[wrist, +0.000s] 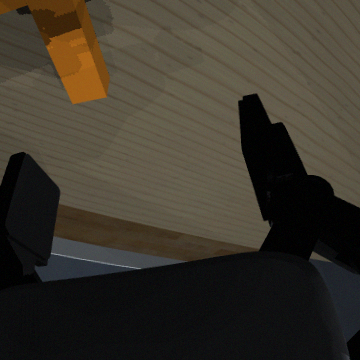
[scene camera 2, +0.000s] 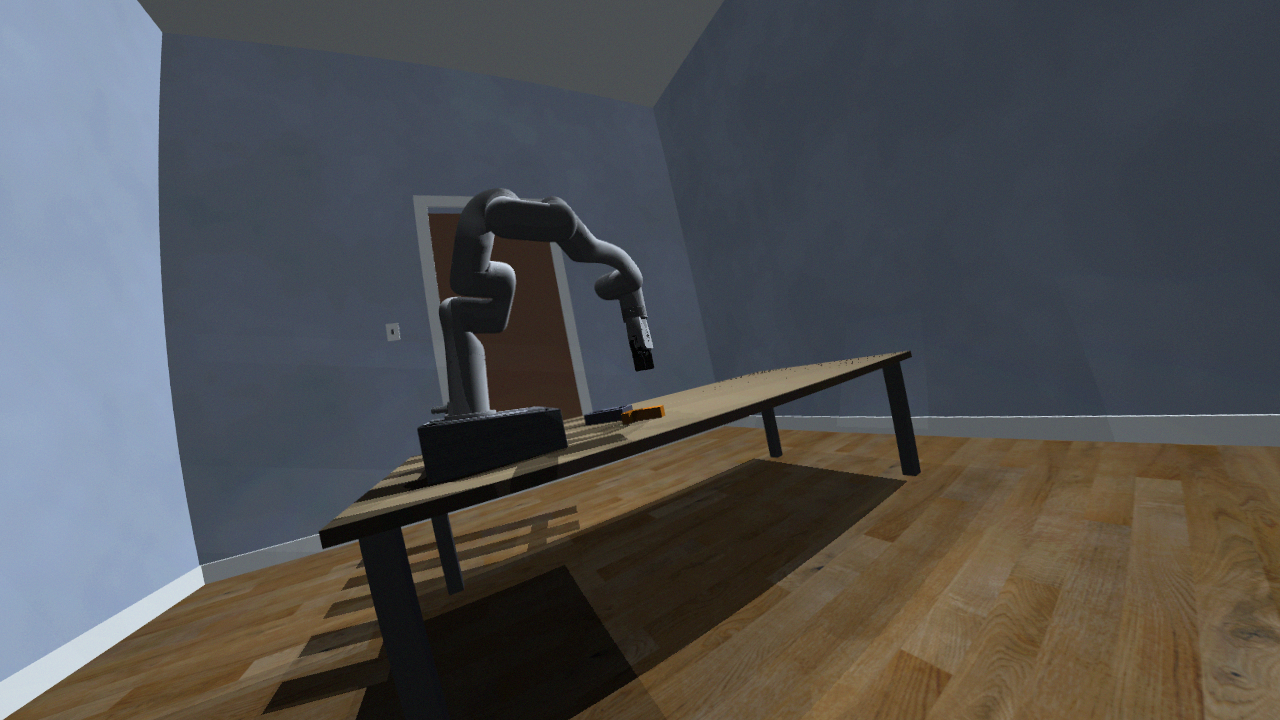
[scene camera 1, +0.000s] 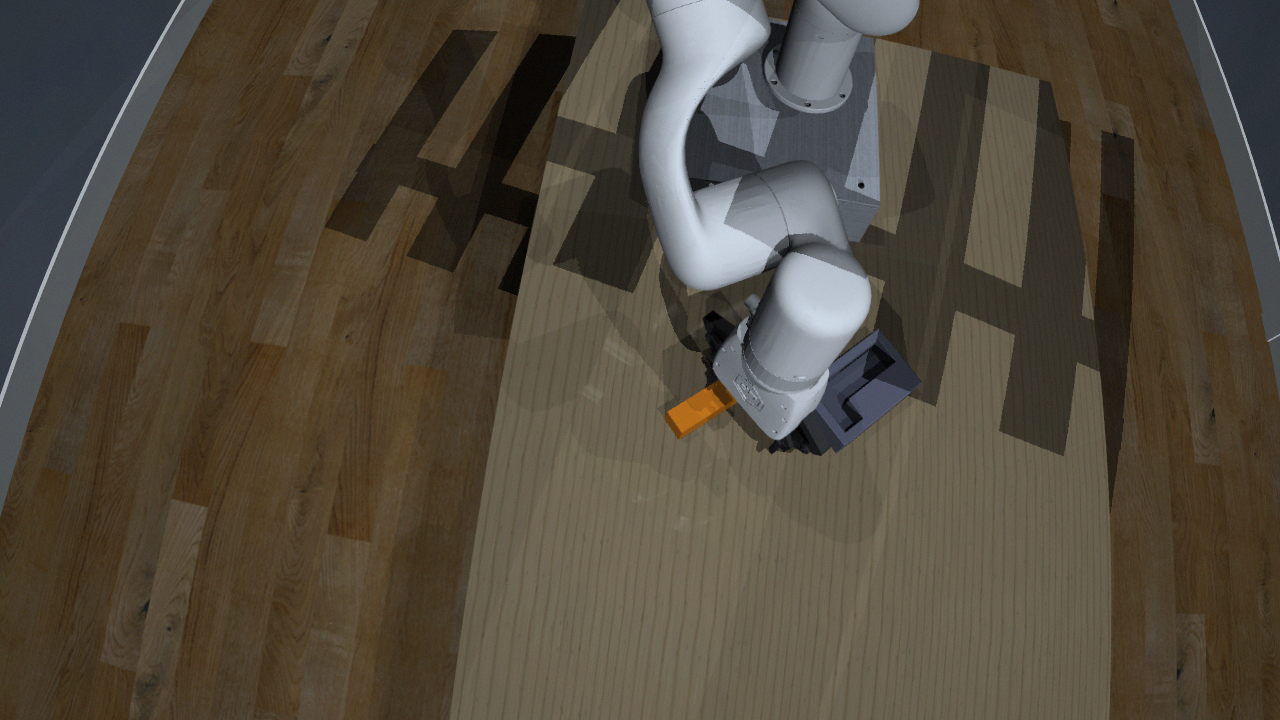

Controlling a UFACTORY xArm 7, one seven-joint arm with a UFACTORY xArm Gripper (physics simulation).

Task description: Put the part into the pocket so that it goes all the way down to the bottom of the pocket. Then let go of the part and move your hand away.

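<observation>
The orange part lies on the table. The gripper covers one end of it in scene camera 1, and its far end is cut off at the top left of the wrist view. The blue-grey block with the pocket lies beside it, with the orange part outside the pocket. The block does not show in the wrist view. My gripper is open and empty, tilted, and well above the table. In the wrist view the part lies beyond the fingertips, towards the upper left.
The wooden table carries the robot's grey base box at one end. The arm arches over the table. Broad shadows fall across the table and the block.
</observation>
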